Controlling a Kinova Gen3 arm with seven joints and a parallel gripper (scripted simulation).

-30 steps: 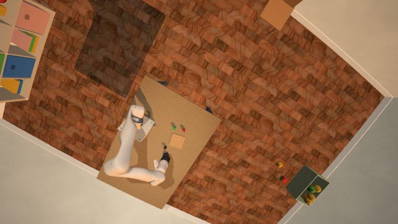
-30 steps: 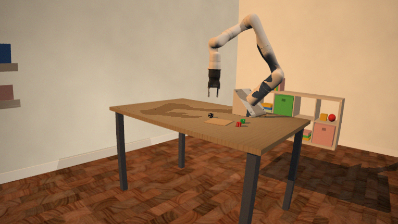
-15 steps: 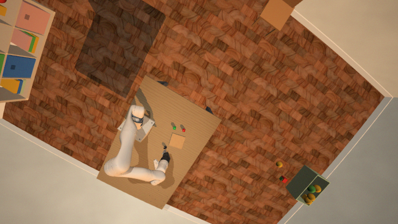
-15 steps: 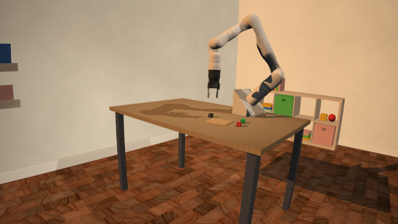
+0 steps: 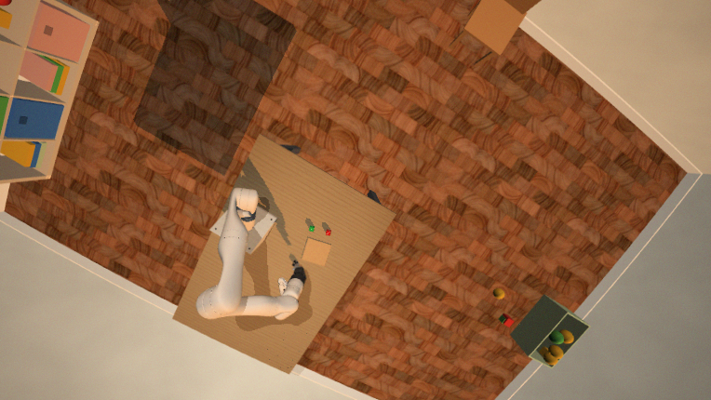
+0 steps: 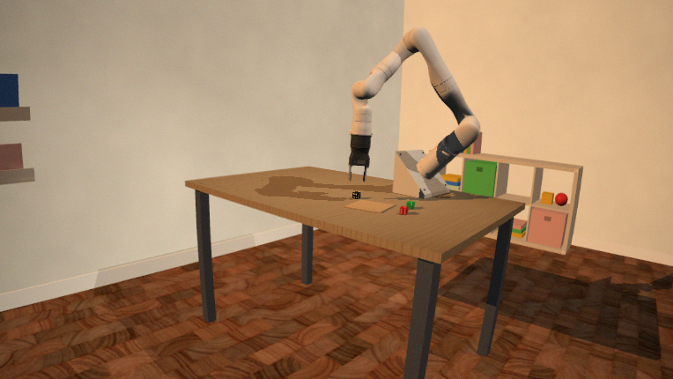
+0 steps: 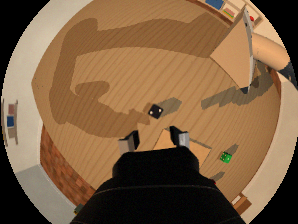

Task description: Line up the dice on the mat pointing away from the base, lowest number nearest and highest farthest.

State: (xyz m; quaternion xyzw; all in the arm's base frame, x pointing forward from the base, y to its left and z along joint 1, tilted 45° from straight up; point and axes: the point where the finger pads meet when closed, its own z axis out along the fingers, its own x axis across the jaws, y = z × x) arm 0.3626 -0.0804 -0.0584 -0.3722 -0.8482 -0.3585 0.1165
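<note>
Now: hand 80 mm above the black die, 30 mm past it and 20 mm to the left of it. Also, from my hand: red die 240 mm to the left, 80 mm below, 40 mm ahead; then green die 220 mm to the left, 80 mm below, 50 mm behind; then tan mat 100 mm to the left, 90 mm below, 40 mm ahead.
</note>
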